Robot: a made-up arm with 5 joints.
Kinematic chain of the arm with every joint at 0, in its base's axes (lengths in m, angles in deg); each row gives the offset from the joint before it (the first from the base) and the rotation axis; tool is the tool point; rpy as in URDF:
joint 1: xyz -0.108 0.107 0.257 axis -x
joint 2: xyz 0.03 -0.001 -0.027 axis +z
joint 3: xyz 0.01 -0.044 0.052 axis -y
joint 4: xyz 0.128 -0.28 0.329 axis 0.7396 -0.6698 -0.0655
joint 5: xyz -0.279 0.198 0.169 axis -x
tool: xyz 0.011 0.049 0.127 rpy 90 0 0
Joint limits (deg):
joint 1: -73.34..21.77
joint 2: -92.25..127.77
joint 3: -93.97..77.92
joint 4: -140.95..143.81
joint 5: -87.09..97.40
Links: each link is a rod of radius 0.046 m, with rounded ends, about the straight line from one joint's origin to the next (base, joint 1, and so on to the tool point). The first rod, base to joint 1, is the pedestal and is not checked.
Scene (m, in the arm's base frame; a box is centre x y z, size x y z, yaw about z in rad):
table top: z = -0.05
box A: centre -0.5 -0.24 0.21 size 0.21 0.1 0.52 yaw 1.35
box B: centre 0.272 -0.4 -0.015 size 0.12 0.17 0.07 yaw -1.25
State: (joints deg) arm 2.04 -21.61 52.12 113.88 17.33
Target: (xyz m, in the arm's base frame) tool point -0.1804 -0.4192 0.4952
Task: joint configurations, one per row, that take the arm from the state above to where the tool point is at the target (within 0.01 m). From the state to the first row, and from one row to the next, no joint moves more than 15 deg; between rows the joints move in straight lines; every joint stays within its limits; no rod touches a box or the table.
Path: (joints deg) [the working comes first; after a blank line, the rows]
Joints at the target: 1.91 50.89 28.75 81.62 6.24
Straight joint move there: touches box A.

1: 3.64 -19.84 37.49 105.56 15.09
2: 5.24 -18.07 22.87 97.25 12.84
3: 6.84 -16.30 8.24 88.93 10.60
4: 8.44 -14.53 -6.39 80.61 8.35
5: 7.13 -1.44 0.64 80.81 7.93
6: 5.82 11.64 7.67 81.01 7.51
7: 4.52 24.72 14.70 81.22 7.08
8: 3.21 37.80 21.72 81.42 6.66
9: 1.91 50.89 28.75 81.62 6.24

